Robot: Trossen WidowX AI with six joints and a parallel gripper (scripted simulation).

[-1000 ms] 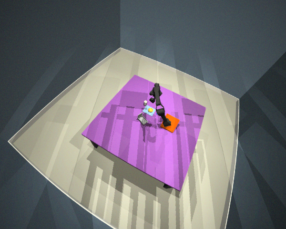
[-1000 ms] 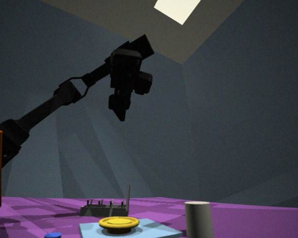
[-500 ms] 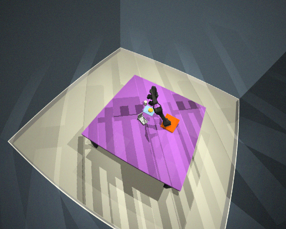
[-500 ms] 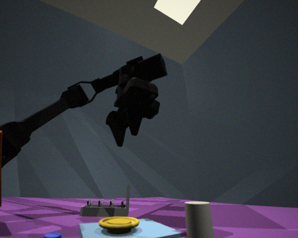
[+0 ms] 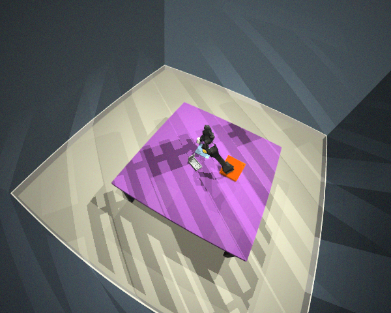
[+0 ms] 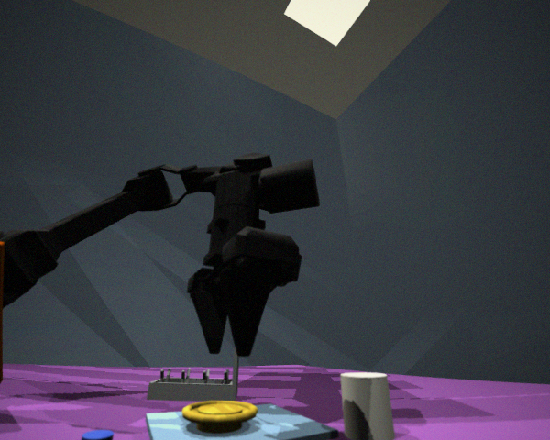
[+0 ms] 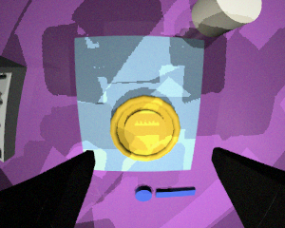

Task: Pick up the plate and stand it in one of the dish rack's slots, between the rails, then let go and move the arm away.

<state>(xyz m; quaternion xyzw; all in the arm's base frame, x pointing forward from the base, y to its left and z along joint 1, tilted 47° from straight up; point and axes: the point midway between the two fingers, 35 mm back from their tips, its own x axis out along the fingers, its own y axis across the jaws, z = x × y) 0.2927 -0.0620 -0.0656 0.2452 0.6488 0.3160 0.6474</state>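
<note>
Right now the yellow plate is 5 cm below my gripper tip. From my gripper tip the other things lie so: light blue mat (1 cm ahead, 1 cm to the left, 6 cm below); then blue spoon (10 cm behind, 3 cm to the right, 6 cm below); then cream cup (12 cm ahead, 6 cm to the right, 4 cm below).
</note>
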